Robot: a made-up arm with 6 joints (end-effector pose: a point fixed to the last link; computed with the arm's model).
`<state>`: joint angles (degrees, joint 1 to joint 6).
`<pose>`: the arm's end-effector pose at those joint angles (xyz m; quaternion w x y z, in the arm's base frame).
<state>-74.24 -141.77 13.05 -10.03 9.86 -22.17</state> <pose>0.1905 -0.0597 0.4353 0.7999 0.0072 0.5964 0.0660</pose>
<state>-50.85 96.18 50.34 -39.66 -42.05 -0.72</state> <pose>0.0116 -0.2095 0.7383 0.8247 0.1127 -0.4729 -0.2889</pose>
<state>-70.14 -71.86 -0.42 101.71 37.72 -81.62</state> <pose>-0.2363 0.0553 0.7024 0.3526 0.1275 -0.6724 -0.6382</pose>
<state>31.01 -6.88 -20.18 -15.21 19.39 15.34</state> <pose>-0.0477 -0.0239 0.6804 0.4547 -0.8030 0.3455 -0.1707</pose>
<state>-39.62 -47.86 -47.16 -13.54 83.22 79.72</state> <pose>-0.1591 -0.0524 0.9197 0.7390 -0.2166 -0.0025 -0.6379</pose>
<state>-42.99 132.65 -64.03 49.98 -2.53 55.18</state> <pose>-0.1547 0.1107 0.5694 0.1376 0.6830 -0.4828 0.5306</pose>
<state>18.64 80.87 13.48 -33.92 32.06 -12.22</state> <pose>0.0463 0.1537 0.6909 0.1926 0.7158 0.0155 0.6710</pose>
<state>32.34 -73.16 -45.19 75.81 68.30 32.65</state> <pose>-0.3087 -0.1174 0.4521 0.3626 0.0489 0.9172 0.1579</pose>
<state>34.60 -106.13 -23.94 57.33 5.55 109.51</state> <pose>-0.1098 -0.0318 0.6554 0.3208 0.5408 0.3813 0.6776</pose>
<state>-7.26 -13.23 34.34 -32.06 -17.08 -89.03</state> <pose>0.1962 0.0045 0.6531 0.3674 0.7880 -0.1464 0.4718</pose>
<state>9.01 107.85 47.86 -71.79 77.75 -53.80</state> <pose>0.1846 0.0305 0.6649 0.1352 0.6513 0.1302 0.7352</pose>
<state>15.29 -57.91 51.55 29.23 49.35 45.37</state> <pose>-0.1728 0.2347 0.3382 0.2515 -0.4643 0.6882 0.4976</pose>
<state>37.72 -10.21 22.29 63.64 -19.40 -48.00</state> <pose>-0.1431 -0.1533 0.6842 0.6450 0.6474 -0.4047 -0.0349</pose>
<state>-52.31 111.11 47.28 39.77 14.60 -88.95</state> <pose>0.1946 -0.0107 0.6660 0.9185 -0.3614 0.1573 -0.0330</pose>
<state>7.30 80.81 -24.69 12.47 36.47 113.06</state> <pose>-0.1065 0.2255 0.4775 0.3178 -0.9362 0.1481 0.0234</pose>
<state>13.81 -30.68 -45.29 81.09 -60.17 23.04</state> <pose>-0.5150 0.0413 0.6738 0.1790 -0.2465 0.5710 0.7623</pose>
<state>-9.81 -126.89 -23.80 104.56 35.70 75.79</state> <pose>-0.1693 0.1171 0.6317 0.1312 0.6345 0.4568 0.6095</pose>
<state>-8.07 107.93 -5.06 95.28 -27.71 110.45</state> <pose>-0.0485 0.0609 0.4489 0.7069 -0.1923 0.5719 -0.3692</pose>
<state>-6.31 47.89 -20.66 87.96 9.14 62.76</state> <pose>-0.1975 0.0740 0.4872 0.4949 -0.1302 0.8127 -0.2786</pose>
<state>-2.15 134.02 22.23 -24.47 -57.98 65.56</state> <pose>-0.1527 0.0669 0.6212 0.5003 0.0817 -0.7398 0.4424</pose>
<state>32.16 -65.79 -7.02 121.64 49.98 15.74</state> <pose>-0.4172 -0.1119 0.6685 0.3276 0.1694 -0.8911 -0.2645</pose>
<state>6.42 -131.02 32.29 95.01 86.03 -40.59</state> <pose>-0.2136 -0.0801 0.5116 0.3330 0.6522 -0.6081 -0.3065</pose>
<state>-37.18 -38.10 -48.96 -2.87 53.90 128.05</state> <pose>-0.1068 0.1261 0.8950 0.8768 -0.3954 -0.1253 -0.2432</pose>
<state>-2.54 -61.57 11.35 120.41 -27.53 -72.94</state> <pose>-0.2619 -0.1402 0.6676 0.4310 0.4751 -0.1944 -0.7421</pose>
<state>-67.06 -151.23 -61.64 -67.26 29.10 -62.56</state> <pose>-0.2952 0.2682 0.3189 0.0136 0.6829 0.7105 -0.1694</pose>
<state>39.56 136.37 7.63 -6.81 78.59 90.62</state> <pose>0.0072 0.1684 0.4544 0.1846 0.9059 0.3087 0.2234</pose>
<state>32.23 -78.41 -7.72 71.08 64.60 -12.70</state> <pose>-0.3227 -0.1609 0.4942 0.1138 0.3898 -0.8957 -0.1814</pose>
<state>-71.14 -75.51 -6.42 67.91 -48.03 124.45</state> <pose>0.0094 -0.0694 0.7477 0.5140 0.6912 -0.2016 0.4662</pose>
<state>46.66 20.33 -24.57 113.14 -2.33 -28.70</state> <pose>-0.5181 -0.2110 0.6321 0.2414 0.4297 -0.8701 0.0081</pose>
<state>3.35 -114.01 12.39 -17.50 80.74 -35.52</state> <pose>0.0110 0.0801 0.3967 0.4264 -0.0303 0.8839 0.1899</pose>
